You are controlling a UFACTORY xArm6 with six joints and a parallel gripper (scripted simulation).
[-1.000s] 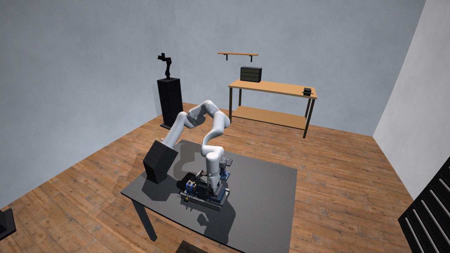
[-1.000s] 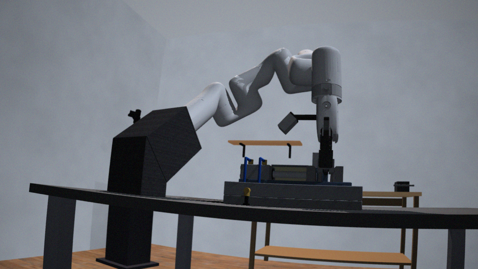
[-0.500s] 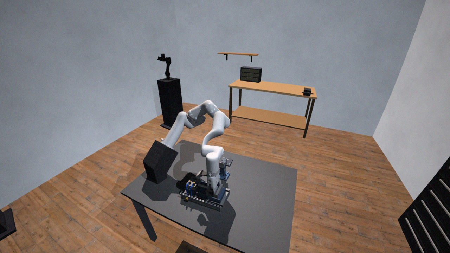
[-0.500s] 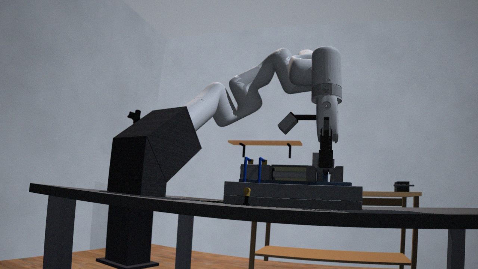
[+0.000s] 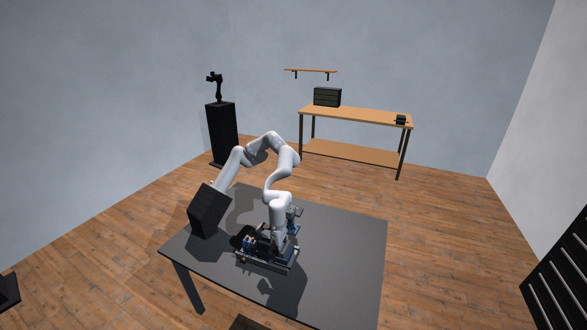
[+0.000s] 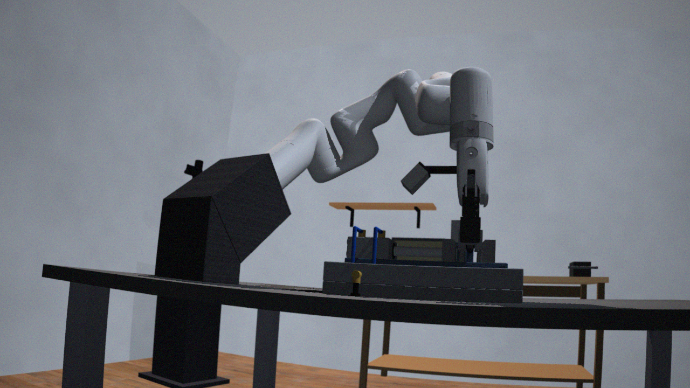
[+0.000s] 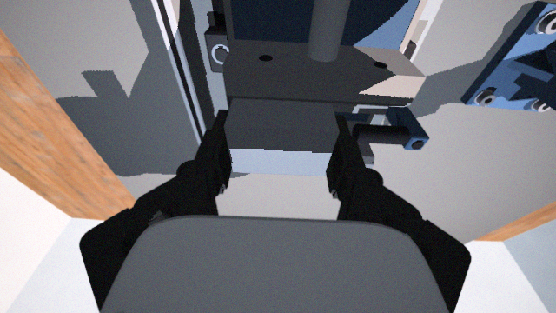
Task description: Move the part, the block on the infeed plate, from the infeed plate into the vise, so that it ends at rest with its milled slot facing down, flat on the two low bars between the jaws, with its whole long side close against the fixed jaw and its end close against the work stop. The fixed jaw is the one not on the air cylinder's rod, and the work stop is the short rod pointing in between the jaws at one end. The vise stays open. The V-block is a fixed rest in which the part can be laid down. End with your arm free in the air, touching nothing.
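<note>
Right now my hand is 20 mm above the part. The rest, counted from my hand: moving jaw: 40 mm behind, 30 mm below, 10 mm to the left; work stop: 60 mm to the left, 20 mm below, 10 mm behind; fixed jaw: 30 mm to the left, 30 mm below, 30 mm ahead.
</note>
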